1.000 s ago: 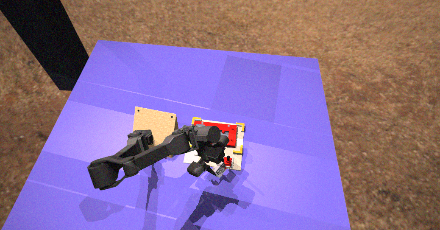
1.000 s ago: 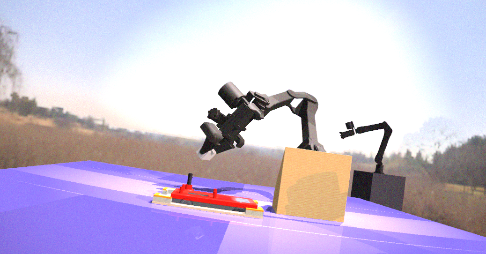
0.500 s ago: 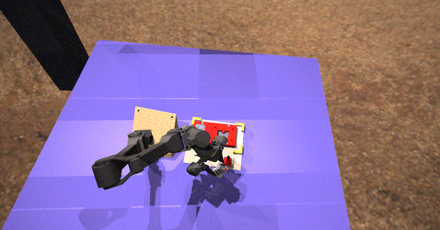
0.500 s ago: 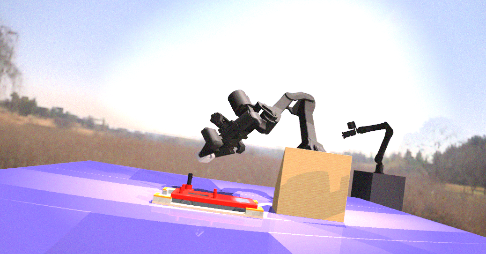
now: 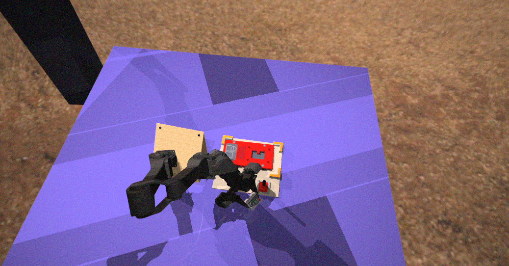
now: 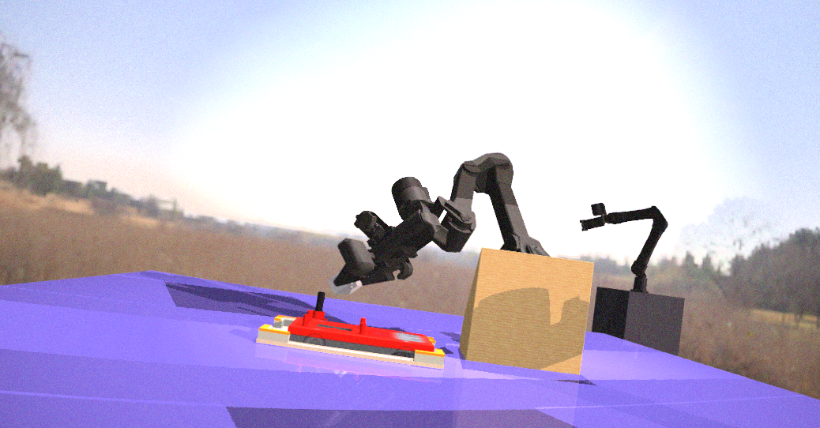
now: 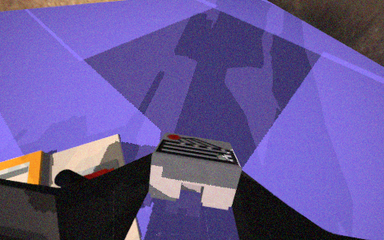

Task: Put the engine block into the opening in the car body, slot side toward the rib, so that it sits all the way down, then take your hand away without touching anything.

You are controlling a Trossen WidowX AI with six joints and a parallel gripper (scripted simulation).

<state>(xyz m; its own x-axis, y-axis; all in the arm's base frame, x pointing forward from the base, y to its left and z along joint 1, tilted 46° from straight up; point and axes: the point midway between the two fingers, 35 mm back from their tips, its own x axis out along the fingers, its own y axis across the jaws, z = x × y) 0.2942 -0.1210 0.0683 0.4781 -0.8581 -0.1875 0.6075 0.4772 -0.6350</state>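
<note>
Now: gripper tip 80 mm to the right of the black peg, 40 mm short of it and 40 mm above it. Round my gripper tip: grey engine block (10 mm to the left, 10 mm behind); beige base plate (190 mm to the left, 60 mm below, 10 mm behind).
</note>
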